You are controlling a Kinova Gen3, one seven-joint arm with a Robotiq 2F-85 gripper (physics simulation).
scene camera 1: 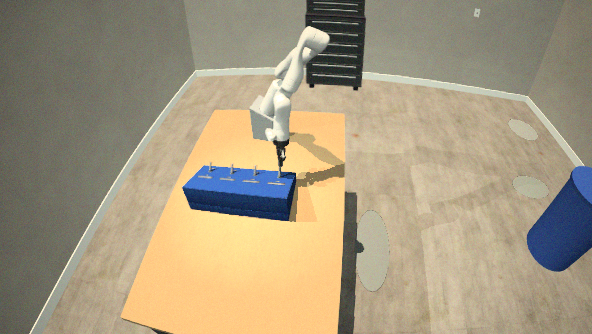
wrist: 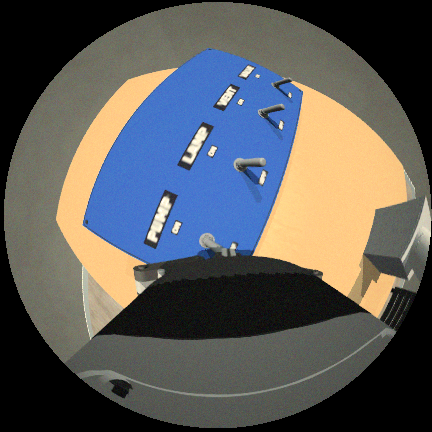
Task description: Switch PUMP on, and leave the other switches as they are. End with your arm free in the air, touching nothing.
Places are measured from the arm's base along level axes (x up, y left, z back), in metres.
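Pixels of known places: gripper, fingertip midpoint: [scene camera 1: 280, 166]; arm's base, origin of the base link: [scene camera 1: 267, 109].
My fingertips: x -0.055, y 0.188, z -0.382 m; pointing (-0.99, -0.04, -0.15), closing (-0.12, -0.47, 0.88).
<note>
For each thing: its top centre in the pictures, then the offset to it from my fingertips. Level surfaces: height alone.
- PUMP lever, middle of its top: [wrist: 210, 247] [scene camera 1: 279, 168] dx +0.002, dy +0.001, dz -0.020 m
- LAMP lever, middle of its top: [wrist: 251, 155] [scene camera 1: 254, 167] dx +0.002, dy -0.118, dz -0.034 m
- VENT lever, middle of its top: [wrist: 273, 101] [scene camera 1: 231, 165] dx +0.002, dy -0.238, dz -0.047 m
- fourth lever, middle of its top: [wrist: 283, 75] [scene camera 1: 209, 163] dx +0.002, dy -0.357, dz -0.060 m
- wooden table, its level: dx -0.125 m
The blue switch box [scene camera 1: 240, 189] [wrist: 150, 145] stands on the table. The PUMP lever [scene camera 1: 279, 173] [wrist: 207, 241], at the box's right end in the scene view, leans toward its OFF label, which is partly hidden by the fingertips in the wrist view. The LAMP lever [scene camera 1: 255, 171] [wrist: 252, 163], the VENT lever [scene camera 1: 232, 169] [wrist: 273, 110] and the fourth lever [scene camera 1: 210, 166] [wrist: 282, 82] also lean to their OFF side. My gripper [scene camera 1: 280, 164] [wrist: 227, 256] is shut and empty, its fingertips right at the PUMP lever's tip on the OFF side. Whether they touch is hard to tell.
The wooden table [scene camera 1: 240, 270] [wrist: 320, 160] carries the box. A grey block [scene camera 1: 260, 124] [wrist: 395, 235] stands behind, by the arm's base. A dark drawer cabinet [scene camera 1: 335, 70] stands against the back wall, and a blue cylinder [scene camera 1: 562, 225] on the floor at the right.
</note>
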